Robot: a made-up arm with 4 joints. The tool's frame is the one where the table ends. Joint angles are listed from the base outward.
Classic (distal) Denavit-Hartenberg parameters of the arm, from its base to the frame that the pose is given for. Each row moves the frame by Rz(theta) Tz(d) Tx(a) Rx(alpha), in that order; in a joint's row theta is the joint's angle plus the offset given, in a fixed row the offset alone. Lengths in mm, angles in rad.
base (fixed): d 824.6, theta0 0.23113, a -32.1, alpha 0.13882
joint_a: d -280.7, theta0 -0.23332, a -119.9, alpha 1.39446
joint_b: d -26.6, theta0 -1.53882, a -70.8, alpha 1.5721
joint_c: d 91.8, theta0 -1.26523, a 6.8, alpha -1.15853
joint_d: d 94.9, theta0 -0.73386, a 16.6, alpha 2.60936
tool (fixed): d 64, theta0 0.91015, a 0, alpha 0
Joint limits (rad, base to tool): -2.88..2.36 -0.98..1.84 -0.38..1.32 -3..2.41
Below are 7 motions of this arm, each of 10 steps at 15 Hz.
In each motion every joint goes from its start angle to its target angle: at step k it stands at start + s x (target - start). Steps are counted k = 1, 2, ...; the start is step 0. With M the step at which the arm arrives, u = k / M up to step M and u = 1 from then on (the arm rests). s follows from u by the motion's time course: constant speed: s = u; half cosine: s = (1 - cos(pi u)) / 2; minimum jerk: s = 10 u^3 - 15 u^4 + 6 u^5.
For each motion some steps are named. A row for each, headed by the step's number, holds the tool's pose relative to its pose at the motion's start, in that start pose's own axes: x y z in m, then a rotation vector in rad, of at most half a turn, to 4 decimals.
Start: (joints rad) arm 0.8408 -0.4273 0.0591 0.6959
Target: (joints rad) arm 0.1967 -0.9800 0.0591 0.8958
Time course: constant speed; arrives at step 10
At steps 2, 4, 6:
2: -0.0017 -0.0251 0.0289 0.0768 -0.1476 -0.1013
4: -0.0100 -0.0497 0.0556 0.1475 -0.3004 -0.1950
6: -0.0243 -0.0729 0.0793 0.2114 -0.4579 -0.2804

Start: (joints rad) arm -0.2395 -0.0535 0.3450 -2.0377
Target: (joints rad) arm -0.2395 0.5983 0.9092 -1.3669
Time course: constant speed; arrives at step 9
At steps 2, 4, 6, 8, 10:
2: 0.0010 -0.0034 -0.0119 0.1807 -0.0270 -0.2574
4: -0.0004 -0.0052 -0.0255 0.3735 -0.0331 -0.5143
6: -0.0042 -0.0042 -0.0406 0.5751 -0.0190 -0.7701
8: -0.0097 0.0005 -0.0566 0.7826 0.0150 -1.0247
10: -0.0130 0.0045 -0.0647 0.8876 0.0392 -1.1514

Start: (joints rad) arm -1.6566 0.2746 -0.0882 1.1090
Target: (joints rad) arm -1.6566 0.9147 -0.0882 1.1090
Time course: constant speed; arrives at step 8
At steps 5, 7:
5: 0.0224 -0.0041 -0.0486 -0.3031 0.2085 -0.1571
7: 0.0280 -0.0107 -0.0684 -0.4244 0.2919 -0.2200

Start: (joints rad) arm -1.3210 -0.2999 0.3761 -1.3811
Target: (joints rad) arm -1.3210 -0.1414 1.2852 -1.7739
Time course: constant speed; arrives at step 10
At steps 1, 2, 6, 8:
1: 0.0016 -0.0003 0.0018 0.0257 -0.0727 -0.0222
2: 0.0029 -0.0009 0.0036 0.0481 -0.1450 -0.0471
6: 0.0056 -0.0058 0.0108 0.1050 -0.4273 -0.1741
8: 0.0053 -0.0094 0.0139 0.1135 -0.5610 -0.2540

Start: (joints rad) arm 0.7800 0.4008 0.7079 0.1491
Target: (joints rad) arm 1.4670 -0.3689 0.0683 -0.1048
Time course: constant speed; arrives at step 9
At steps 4, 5, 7, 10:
4: -0.0358 0.0716 -0.0332 -0.4066 -0.1511 0.4879
5: -0.0488 0.0857 -0.0422 -0.4889 -0.1989 0.6111
7: -0.0784 0.1085 -0.0598 -0.6278 -0.3087 0.8540
10: -0.1113 0.1233 -0.0754 -0.7302 -0.4387 1.0862

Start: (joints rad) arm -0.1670 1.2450 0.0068 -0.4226
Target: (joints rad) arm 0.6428 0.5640 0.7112 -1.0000
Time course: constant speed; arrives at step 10
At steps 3, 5, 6, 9, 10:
3: 0.0129 0.0579 0.0297 -0.1341 -0.2100 0.2261
5: 0.0150 0.1025 0.0407 -0.2119 -0.3456 0.4132
6: 0.0138 0.1257 0.0432 -0.2450 -0.4111 0.5165
9: -0.0001 0.1944 0.0392 -0.3116 -0.5962 0.8592
10: -0.0082 0.2159 0.0343 -0.3199 -0.6535 0.9824

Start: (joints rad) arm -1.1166 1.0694 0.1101 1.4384
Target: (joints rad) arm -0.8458 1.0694 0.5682 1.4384
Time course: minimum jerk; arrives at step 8
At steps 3, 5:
3: -0.0117 0.0065 -0.0156 -0.0154 0.0672 0.0139
5: -0.0300 0.0149 -0.0427 -0.0436 0.1777 0.0275

